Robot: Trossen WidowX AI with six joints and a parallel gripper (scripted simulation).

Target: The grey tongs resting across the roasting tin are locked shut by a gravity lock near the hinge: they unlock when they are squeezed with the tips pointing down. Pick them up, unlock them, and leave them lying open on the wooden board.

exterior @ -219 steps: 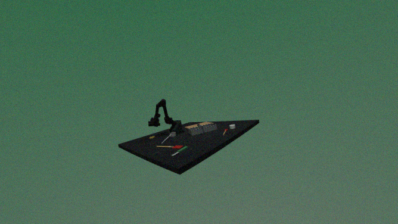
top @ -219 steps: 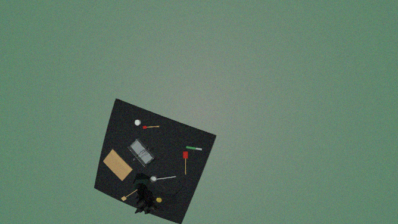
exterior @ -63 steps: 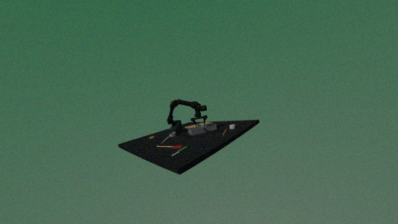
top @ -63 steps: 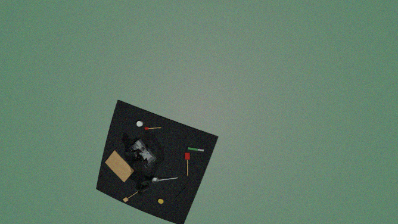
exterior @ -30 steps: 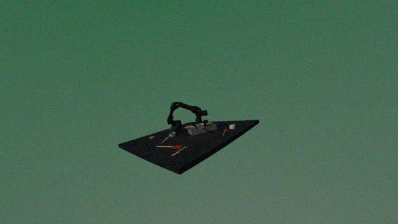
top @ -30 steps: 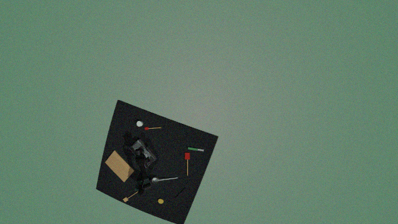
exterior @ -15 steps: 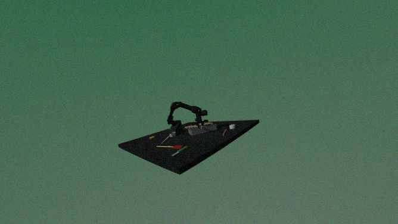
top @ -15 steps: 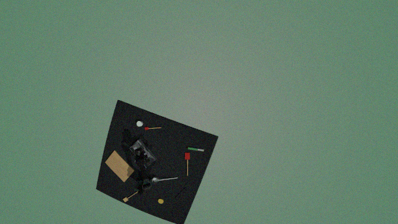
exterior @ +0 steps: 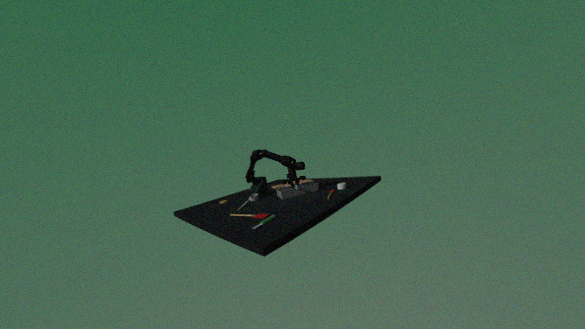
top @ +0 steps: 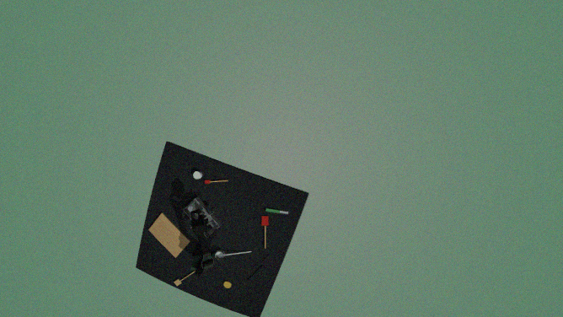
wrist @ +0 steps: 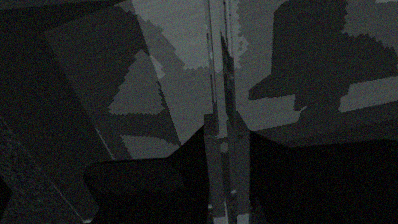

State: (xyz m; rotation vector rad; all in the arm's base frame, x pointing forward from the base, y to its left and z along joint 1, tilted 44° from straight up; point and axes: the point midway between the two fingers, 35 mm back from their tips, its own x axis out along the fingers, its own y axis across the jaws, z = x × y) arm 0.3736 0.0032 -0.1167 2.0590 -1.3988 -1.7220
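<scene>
Right now my gripper tip is 4 cm to the right of the grey roasting tin and 2 cm past it. Round my gripper tip: wooden board (33 cm behind, 29 cm to the left, 2 cm below); red-tipped stick (30 cm ahead, 5 cm to the left, 2 cm below); red spatula (48 cm to the right, 9 cm ahead, 2 cm below).
</scene>
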